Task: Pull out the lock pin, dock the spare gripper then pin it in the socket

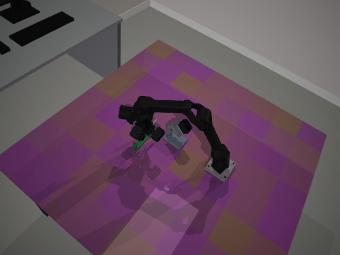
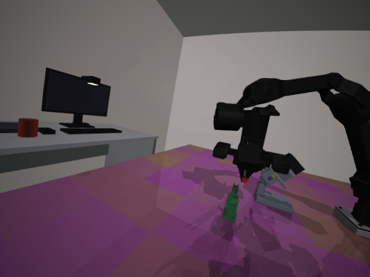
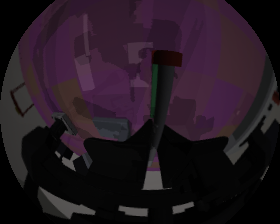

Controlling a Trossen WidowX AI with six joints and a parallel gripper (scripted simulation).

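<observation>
My gripper tip is now 5 cm above the green cradle, 1 cm to the right of it and 1 cm short of it. Round my gripper tip: spare gripper: 13 cm to the right, 10 cm behind, 4 cm above; grey mount: 12 cm to the right, 8 cm behind, 2 cm below.
</observation>
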